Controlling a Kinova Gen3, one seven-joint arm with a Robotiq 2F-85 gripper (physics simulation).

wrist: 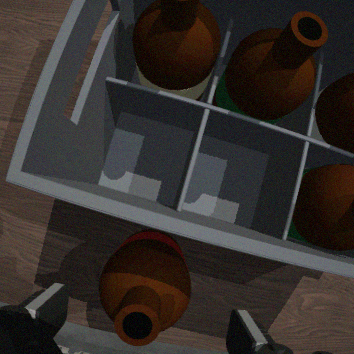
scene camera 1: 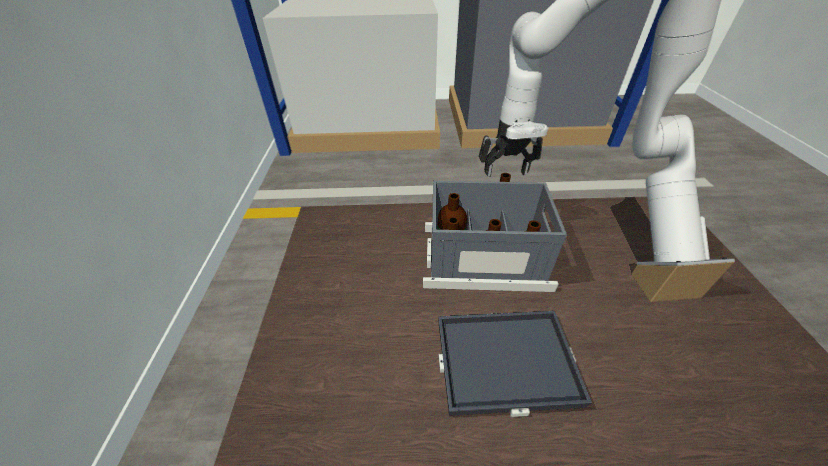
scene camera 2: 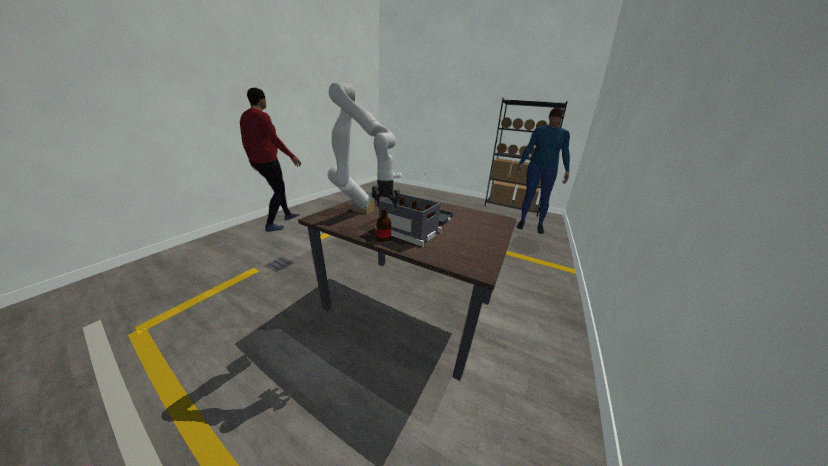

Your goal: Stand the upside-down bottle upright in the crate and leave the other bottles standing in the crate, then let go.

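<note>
A brown bottle with a red label stands mouth up on the table, outside the crate and close to its long wall. The grey crate holds several brown bottles, all mouth up: three in one row, one in the other. One bottle shows at the crate's left in scene camera 1. In the wrist view two adjoining compartments beside the red-labelled bottle are empty. My gripper is open and points down above that bottle's neck, fingers on either side. No upside-down bottle shows.
White rails lie along the crate's base. A dark shallow tray lies on the brown table. A person in red and one in blue stand beyond the table; a shelf rack is by the blue one.
</note>
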